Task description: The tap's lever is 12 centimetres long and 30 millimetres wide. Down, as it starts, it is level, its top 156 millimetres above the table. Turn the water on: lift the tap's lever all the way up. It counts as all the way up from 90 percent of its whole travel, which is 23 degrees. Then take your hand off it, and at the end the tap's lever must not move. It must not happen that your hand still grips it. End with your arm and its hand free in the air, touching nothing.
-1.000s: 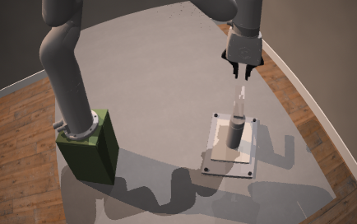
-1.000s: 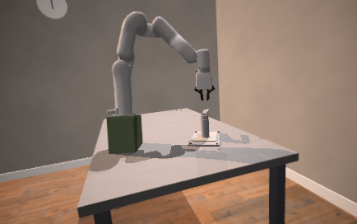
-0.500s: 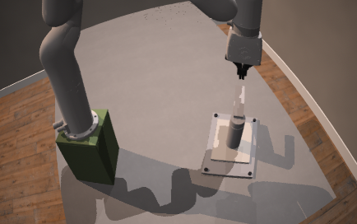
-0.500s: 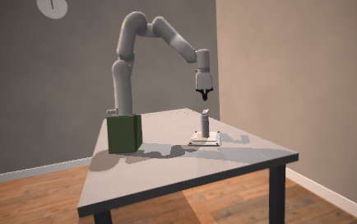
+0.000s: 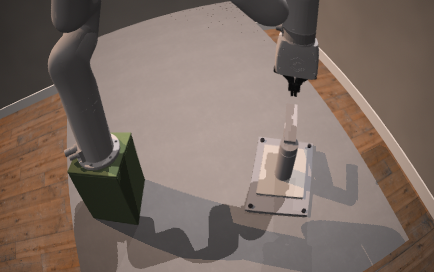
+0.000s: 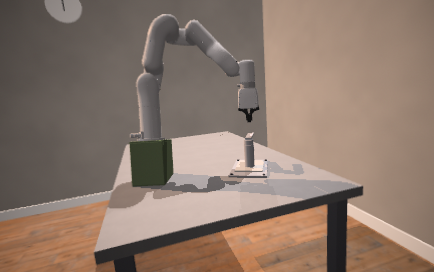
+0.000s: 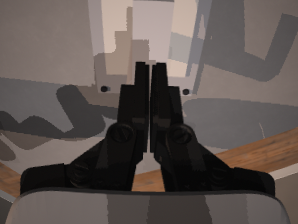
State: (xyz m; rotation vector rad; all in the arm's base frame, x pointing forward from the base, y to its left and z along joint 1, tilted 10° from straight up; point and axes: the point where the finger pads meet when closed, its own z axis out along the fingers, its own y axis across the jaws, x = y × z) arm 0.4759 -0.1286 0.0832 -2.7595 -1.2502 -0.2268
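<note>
Now: hand 4 cm past the tap lever, 5 cm to the left of it and 9 cm above it.
</note>
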